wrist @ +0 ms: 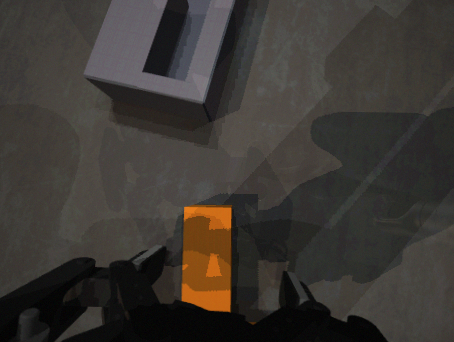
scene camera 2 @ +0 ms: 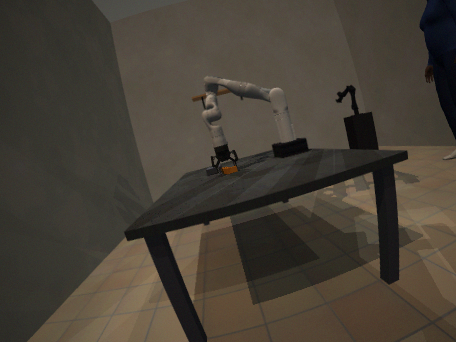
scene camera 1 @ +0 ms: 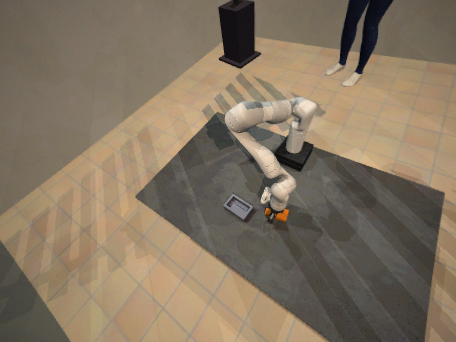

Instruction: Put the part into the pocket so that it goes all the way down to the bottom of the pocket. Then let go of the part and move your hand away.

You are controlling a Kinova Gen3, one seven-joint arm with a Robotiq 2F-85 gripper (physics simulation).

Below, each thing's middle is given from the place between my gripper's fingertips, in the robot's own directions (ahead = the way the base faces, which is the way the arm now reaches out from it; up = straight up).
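The grey pocket block [wrist: 173,63] is 170 mm to the right of my hand, 110 mm ahead of it and 10 mm above it. As for the orange part [wrist: 207,241], I see it 10 mm to the left of my hand, 10 mm behind it and 10 mm above it. Going by their middles, the orange part is the nearest to my hand of the things named here.
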